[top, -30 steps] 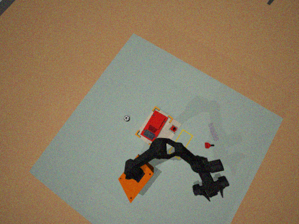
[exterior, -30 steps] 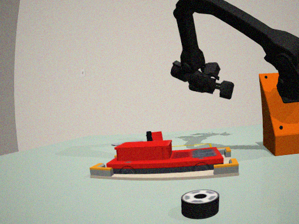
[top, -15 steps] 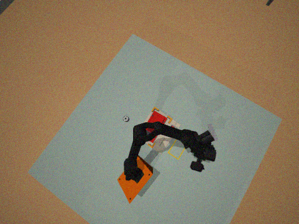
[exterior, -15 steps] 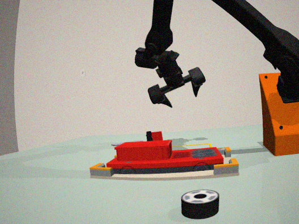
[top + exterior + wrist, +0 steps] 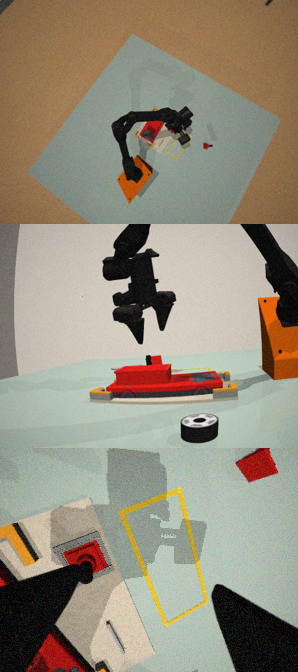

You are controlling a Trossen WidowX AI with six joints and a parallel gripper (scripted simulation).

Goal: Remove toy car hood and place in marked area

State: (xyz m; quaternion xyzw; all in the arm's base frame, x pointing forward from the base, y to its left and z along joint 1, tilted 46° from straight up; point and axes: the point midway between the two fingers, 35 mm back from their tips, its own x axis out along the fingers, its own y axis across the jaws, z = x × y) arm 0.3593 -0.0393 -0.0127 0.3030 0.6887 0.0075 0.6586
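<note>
My gripper tip is 3 cm past the hood, 16 cm to the right of it and 6 cm above it. The rest, counted from my gripper tip: beige fixture plate 6 cm behind, 14 cm to the left, 9 cm below; pale grey strip 15 cm ahead, 19 cm to the right, 10 cm below.
</note>
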